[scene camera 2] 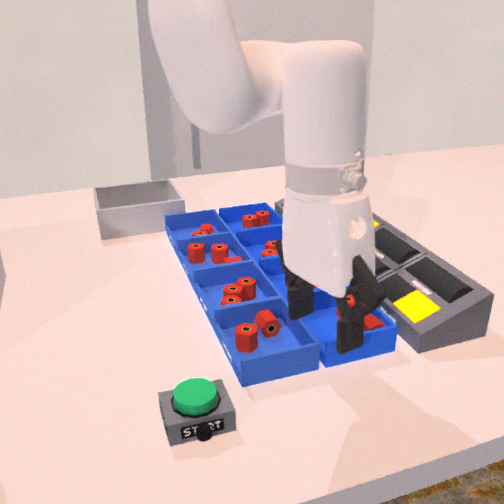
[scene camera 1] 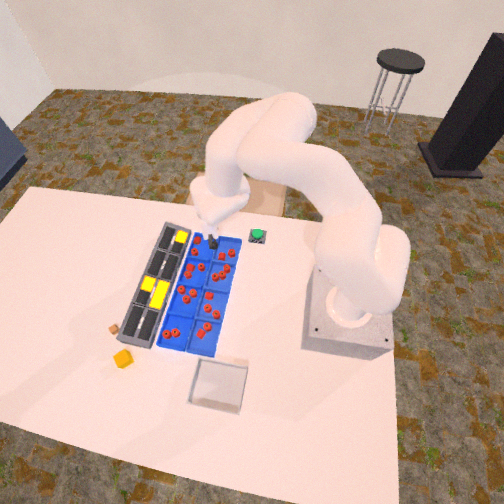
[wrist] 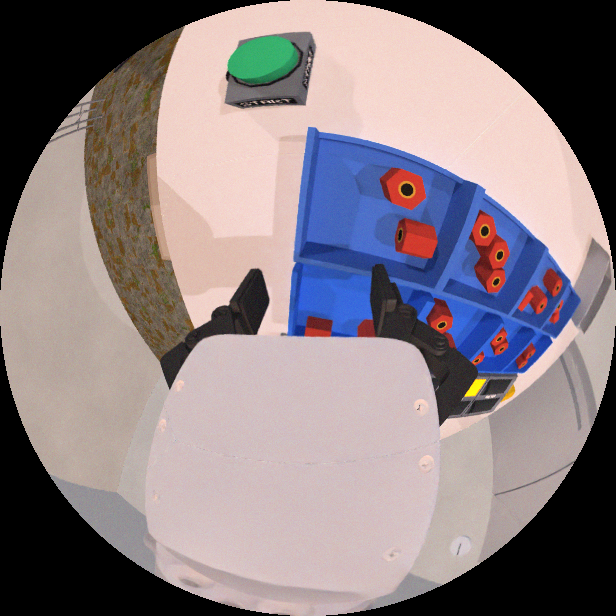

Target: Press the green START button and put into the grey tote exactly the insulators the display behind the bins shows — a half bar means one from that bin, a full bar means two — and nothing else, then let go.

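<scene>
The blue bin tray point(scene camera 1: 202, 292) has two columns of compartments holding red insulators. My gripper point(scene camera 2: 325, 315) is open, fingers lowered at the end compartment nearest the display and the button end. Two red insulators point(wrist: 317, 326) lie between the fingers, partly hidden by the gripper body; one also shows in the scene camera 2 view point(scene camera 2: 367, 320). The green START button point(scene camera 2: 196, 396) sits just beyond that end of the tray. The display point(scene camera 1: 157, 285) beside the bins shows a half yellow bar at the gripper's end, and further along a half bar next to a full bar. The grey tote point(scene camera 1: 218, 385) looks empty.
A yellow cube point(scene camera 1: 123, 358) and a small brown cube point(scene camera 1: 113, 329) lie near the display's far end. The arm's grey base point(scene camera 1: 345, 325) stands on the table right of the tray. A stool and a dark cabinet stand on the floor beyond.
</scene>
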